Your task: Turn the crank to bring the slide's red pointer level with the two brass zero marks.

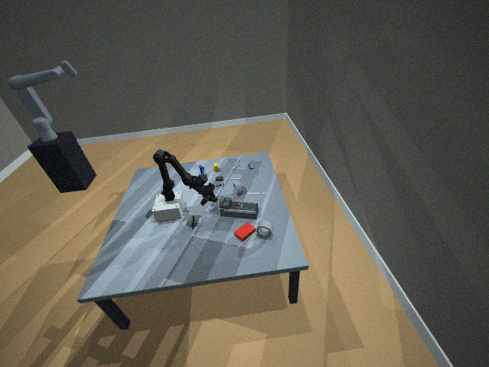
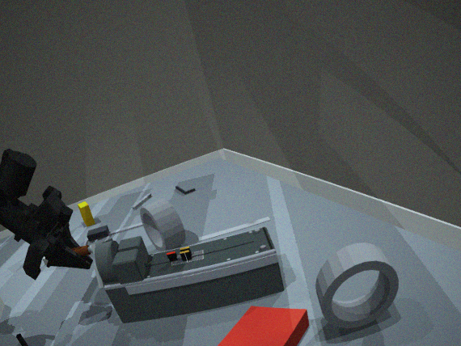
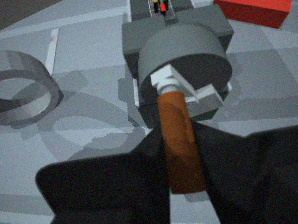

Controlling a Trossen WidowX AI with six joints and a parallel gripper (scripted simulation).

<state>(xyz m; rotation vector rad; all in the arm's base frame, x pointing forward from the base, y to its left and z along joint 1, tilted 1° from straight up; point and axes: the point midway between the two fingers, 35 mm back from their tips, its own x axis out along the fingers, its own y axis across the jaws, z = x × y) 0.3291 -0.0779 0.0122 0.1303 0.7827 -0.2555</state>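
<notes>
The red pointer lies 140 mm ahead of my gripper tip, 60 mm to the right of it and 10 mm below it. Also, from my gripper tip: brown handle (20 mm behind, 30 mm above); yellow block (30 mm behind, 540 mm to the left, 60 mm below); blue clamp (140 mm behind, 490 mm to the left, 40 mm below).
</notes>
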